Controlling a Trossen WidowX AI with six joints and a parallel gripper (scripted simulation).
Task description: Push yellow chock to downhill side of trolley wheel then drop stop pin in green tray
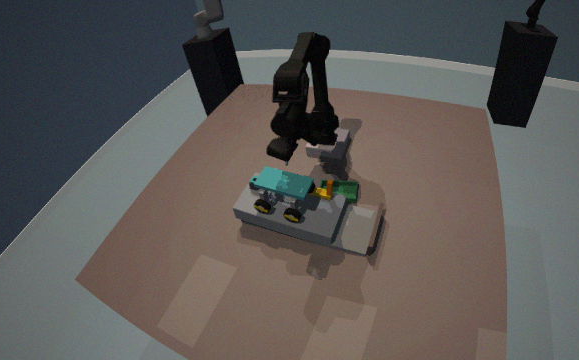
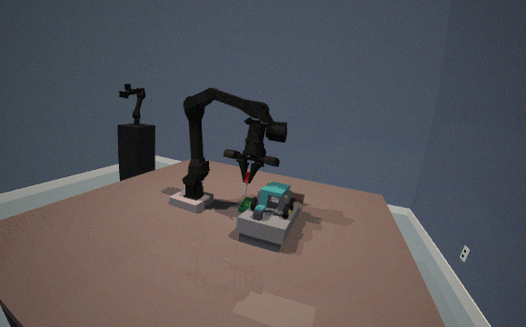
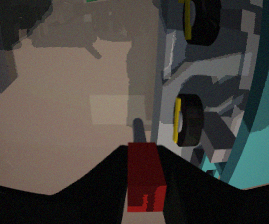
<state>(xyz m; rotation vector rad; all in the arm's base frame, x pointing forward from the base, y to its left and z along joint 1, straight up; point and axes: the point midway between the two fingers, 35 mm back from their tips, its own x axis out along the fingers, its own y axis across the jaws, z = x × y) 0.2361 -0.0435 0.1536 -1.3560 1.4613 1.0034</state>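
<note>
My gripper tip is 16 cm above the green tray, 14 cm to the right of it and 1 cm past it. From my gripper tip the other things lie so: yellow chock: 11 cm to the left, 7 cm below, 5 cm ahead; teal trolley: 10 cm ahead, 5 cm below, 1 cm to the left; red-headed stop pin: right at my gripper tip.
</note>
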